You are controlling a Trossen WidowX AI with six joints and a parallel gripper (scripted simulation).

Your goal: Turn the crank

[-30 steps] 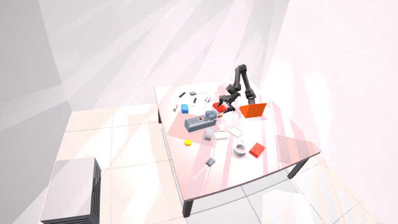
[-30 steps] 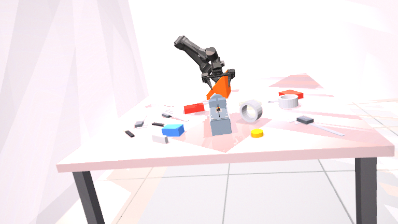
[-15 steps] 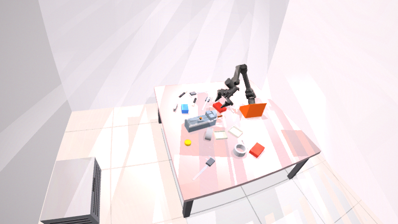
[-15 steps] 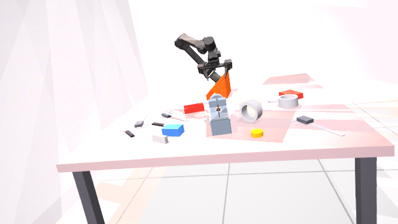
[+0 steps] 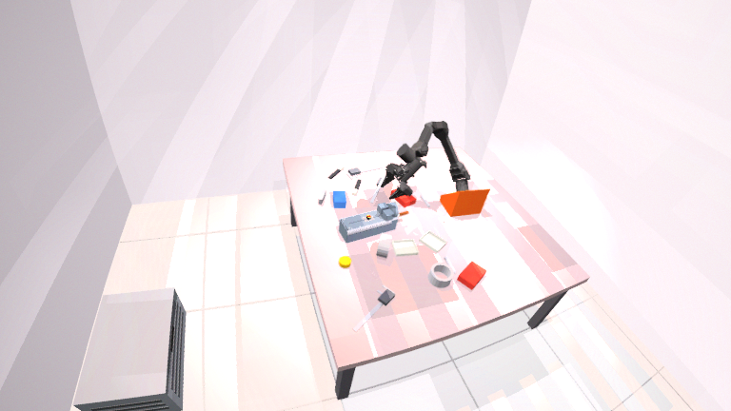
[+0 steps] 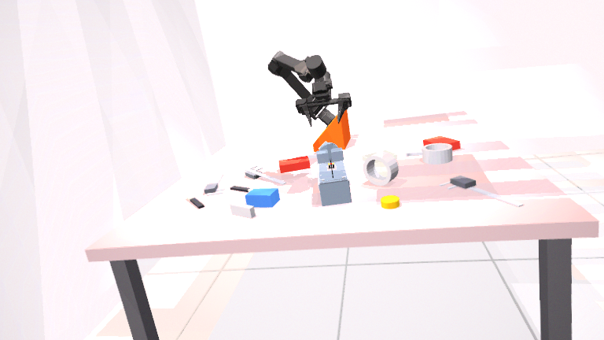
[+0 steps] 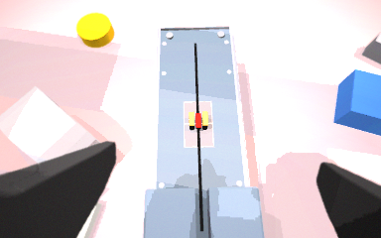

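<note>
Right now my gripper tip is 12 cm past the orange handle and 14 cm above it. The rest, counted from my gripper tip: red pointer (6 cm ahead, 1 cm to the left, 12 cm below); then yellow disc (22 cm ahead, 19 cm to the left, 20 cm below); then blue block (14 cm ahead, 21 cm to the right, 18 cm below).
</note>
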